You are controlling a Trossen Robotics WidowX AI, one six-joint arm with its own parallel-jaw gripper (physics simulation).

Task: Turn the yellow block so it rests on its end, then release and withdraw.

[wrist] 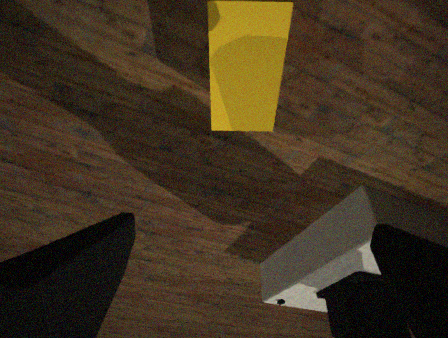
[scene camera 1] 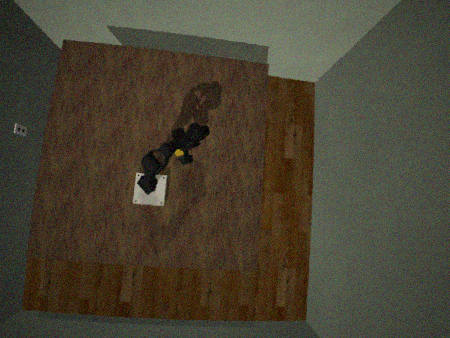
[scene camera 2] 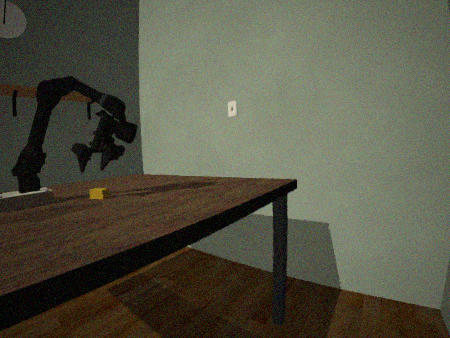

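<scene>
The yellow block (scene camera 1: 179, 152) (scene camera 2: 99, 193) (wrist: 248, 70) lies flat on its long side on the brown wooden table (scene camera 1: 100, 100) (scene camera 2: 165, 215). In the wrist view it is at the top, right of centre, with its long side running up and down the view and a shadow across it. My gripper (scene camera 2: 93, 170) (wrist: 255, 230) is open, with nothing between its fingers. It hangs above the table, with its fingertips pointing down and well above the block. In the overhead view the arm hides part of the block's surroundings.
The arm's white base plate (scene camera 1: 159, 197) (wrist: 315, 255) is close to the block, and part of it shows between the fingers at the lower right of the wrist view. The table's front edge (scene camera 2: 200, 231) runs across scene camera 2. Walls stand around the table.
</scene>
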